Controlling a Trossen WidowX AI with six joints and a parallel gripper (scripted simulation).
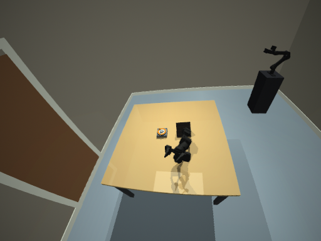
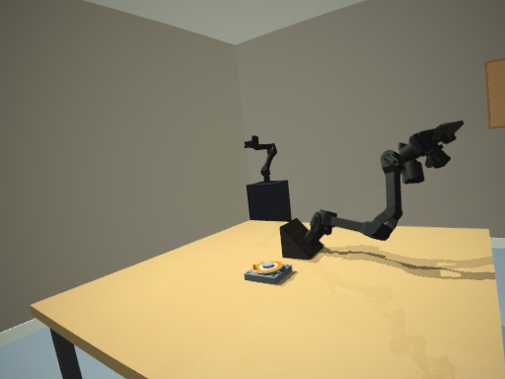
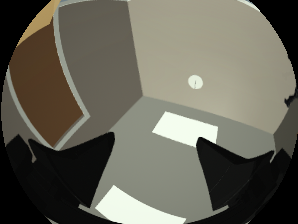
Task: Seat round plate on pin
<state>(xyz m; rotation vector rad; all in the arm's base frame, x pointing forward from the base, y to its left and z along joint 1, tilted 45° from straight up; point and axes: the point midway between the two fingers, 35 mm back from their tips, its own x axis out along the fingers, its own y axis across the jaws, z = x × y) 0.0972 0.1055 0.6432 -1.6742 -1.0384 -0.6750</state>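
My gripper tip is now 230 mm short of the round plate, 590 mm to the left of it and 420 mm above it.
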